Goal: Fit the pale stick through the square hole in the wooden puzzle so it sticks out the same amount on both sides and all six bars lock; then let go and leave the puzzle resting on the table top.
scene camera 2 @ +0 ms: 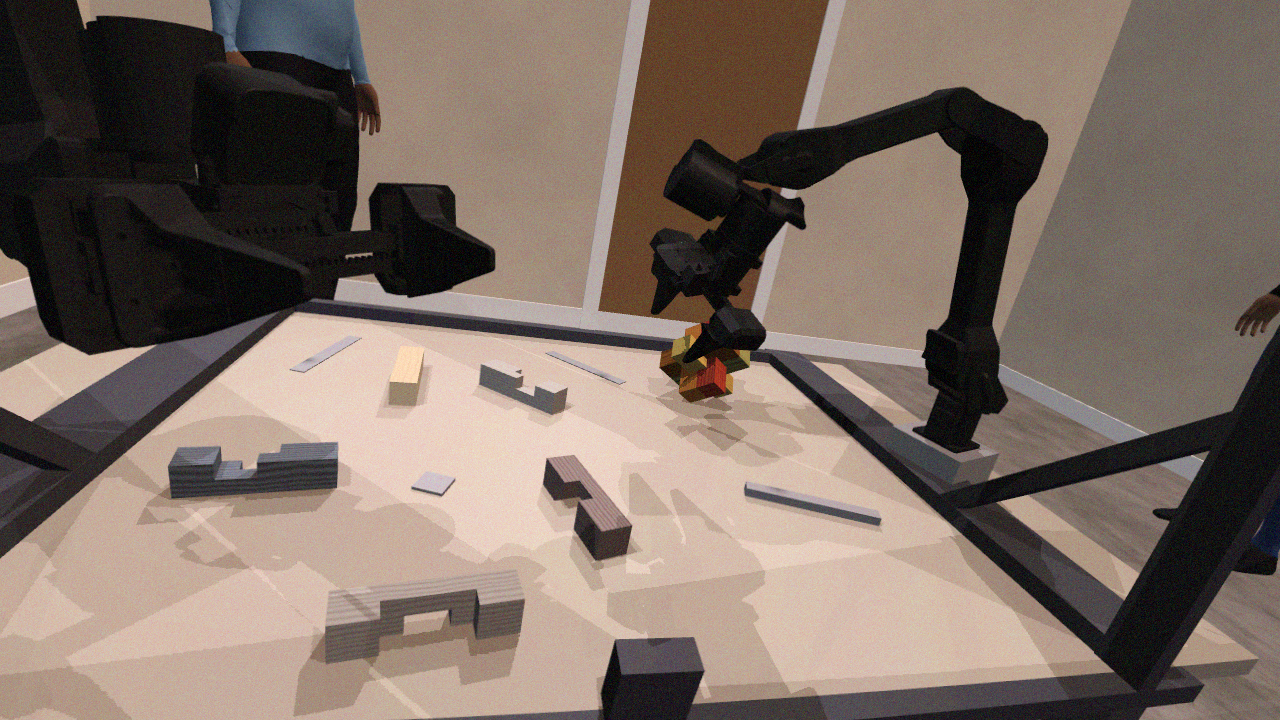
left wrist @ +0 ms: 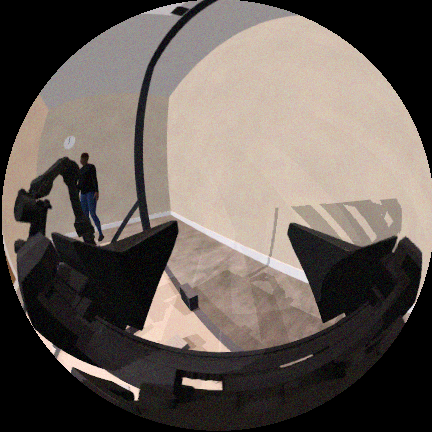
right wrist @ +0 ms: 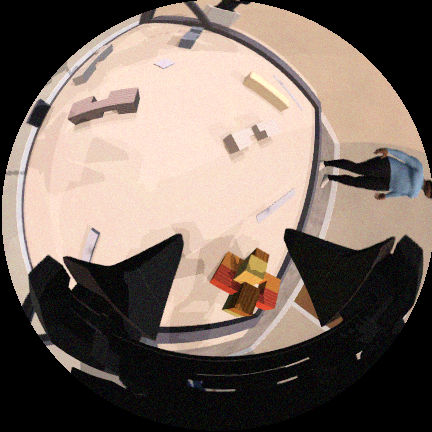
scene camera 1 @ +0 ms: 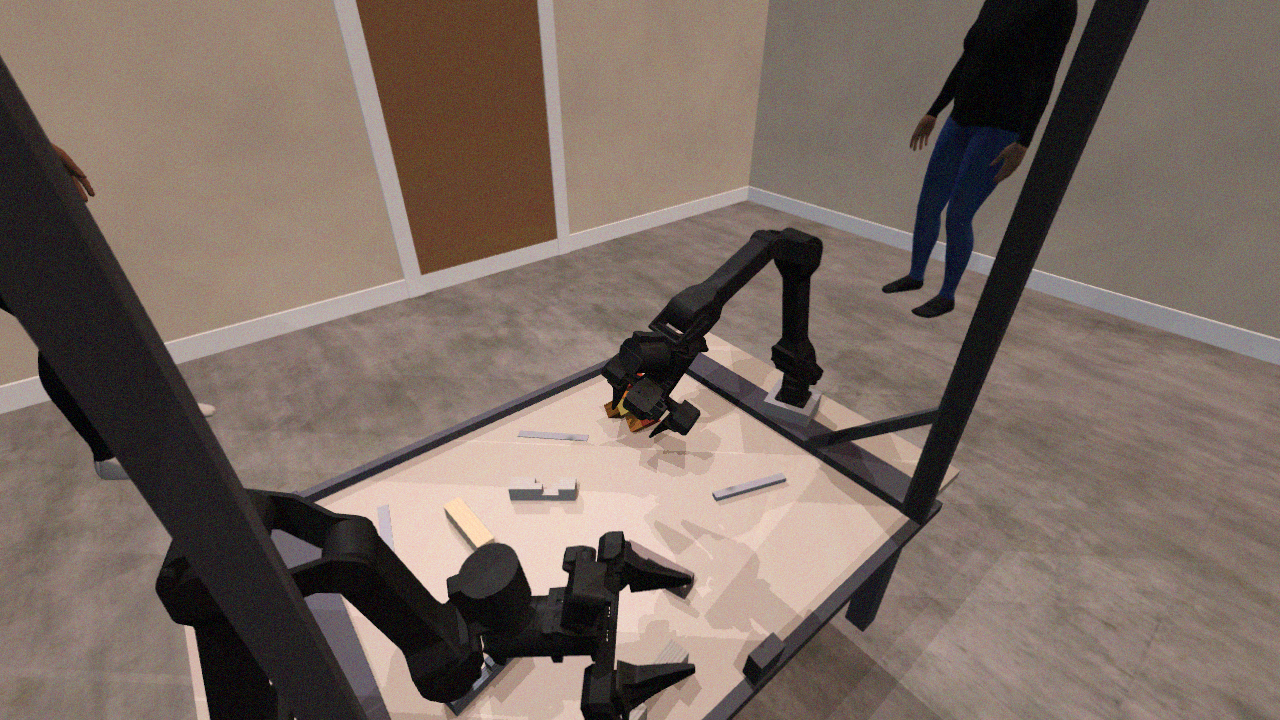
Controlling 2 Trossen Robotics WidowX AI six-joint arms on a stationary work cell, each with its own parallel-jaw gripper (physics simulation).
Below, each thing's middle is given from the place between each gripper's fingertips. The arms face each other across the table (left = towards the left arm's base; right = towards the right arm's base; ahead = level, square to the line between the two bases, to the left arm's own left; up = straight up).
My left hand is 480 mm short of the pale stick (scene camera 2: 404,384), 10 mm to the right of it and 250 mm above it.
Now: right hand 31 cm to the right of the pale stick, 11 cm above it and 10 cm short of it.
